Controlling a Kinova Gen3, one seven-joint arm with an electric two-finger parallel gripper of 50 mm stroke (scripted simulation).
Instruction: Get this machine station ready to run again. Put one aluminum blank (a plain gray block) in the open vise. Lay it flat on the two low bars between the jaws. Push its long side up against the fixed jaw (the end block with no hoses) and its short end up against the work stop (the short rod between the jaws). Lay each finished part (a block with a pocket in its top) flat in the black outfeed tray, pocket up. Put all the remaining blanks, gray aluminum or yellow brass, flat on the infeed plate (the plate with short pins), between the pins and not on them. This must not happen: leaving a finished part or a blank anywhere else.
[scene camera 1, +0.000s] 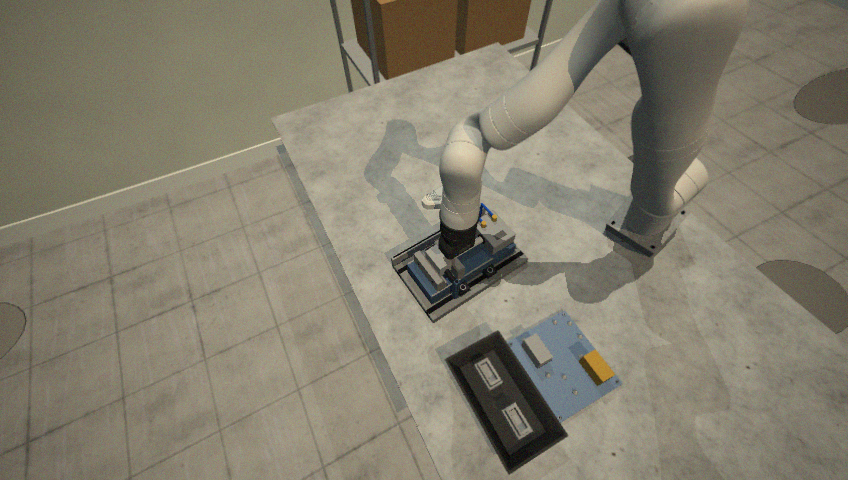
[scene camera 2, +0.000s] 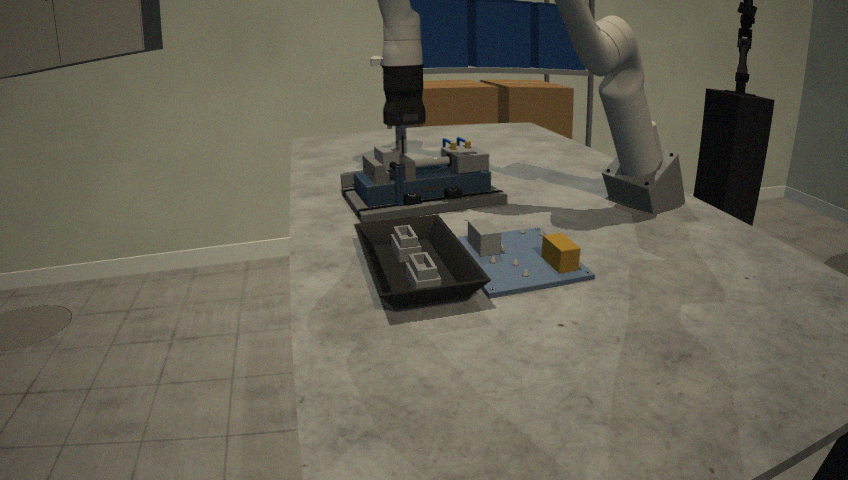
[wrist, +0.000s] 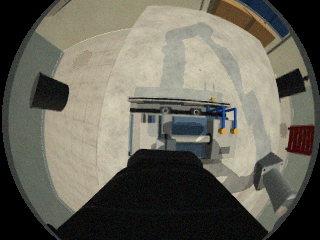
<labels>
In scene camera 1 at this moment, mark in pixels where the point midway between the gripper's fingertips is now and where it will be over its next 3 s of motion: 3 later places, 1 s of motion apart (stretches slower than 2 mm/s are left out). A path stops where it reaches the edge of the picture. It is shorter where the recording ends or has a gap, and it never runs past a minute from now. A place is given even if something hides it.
My gripper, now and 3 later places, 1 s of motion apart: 448, 253; 446, 254; 450, 252; 451, 241
</labels>
